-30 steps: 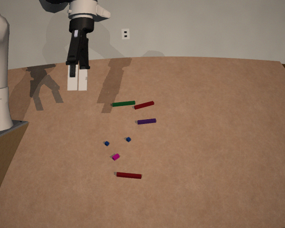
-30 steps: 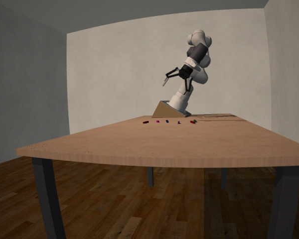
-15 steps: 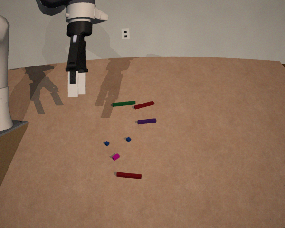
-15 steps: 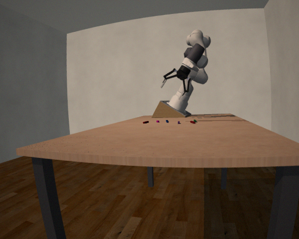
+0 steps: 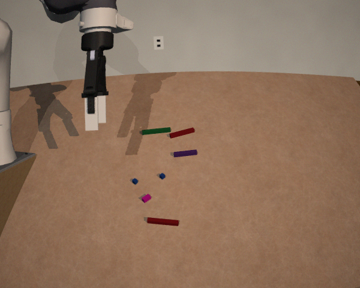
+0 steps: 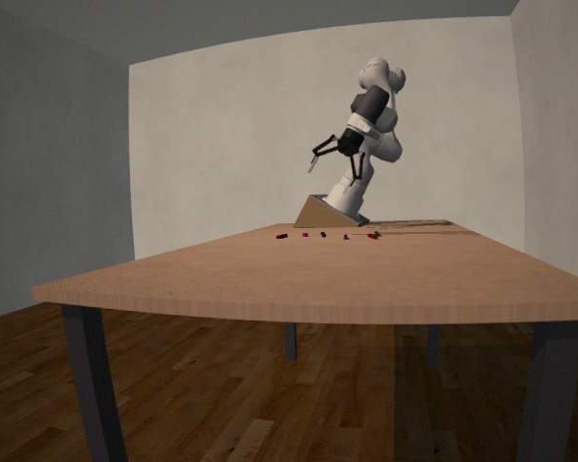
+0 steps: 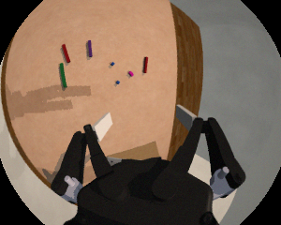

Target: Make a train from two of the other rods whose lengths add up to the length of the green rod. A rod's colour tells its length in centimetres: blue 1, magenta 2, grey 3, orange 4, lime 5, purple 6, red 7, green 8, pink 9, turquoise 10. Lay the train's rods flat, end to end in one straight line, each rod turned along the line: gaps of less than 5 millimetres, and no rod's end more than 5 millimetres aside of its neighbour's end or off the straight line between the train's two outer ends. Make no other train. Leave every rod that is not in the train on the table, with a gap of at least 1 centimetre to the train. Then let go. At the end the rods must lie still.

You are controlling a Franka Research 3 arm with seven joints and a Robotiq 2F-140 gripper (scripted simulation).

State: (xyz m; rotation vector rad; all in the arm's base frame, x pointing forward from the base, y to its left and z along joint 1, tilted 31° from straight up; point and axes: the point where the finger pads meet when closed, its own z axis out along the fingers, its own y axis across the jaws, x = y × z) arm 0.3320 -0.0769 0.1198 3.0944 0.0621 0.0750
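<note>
The magenta rod lies 100 mm ahead of my hand, 70 mm to the right of it and 180 mm below it. The rest, counted from my hand: purple rod 190 mm ahead, 80 mm to the left, 180 mm below; green rod 120 mm ahead, 170 mm to the left, 180 mm below.
</note>
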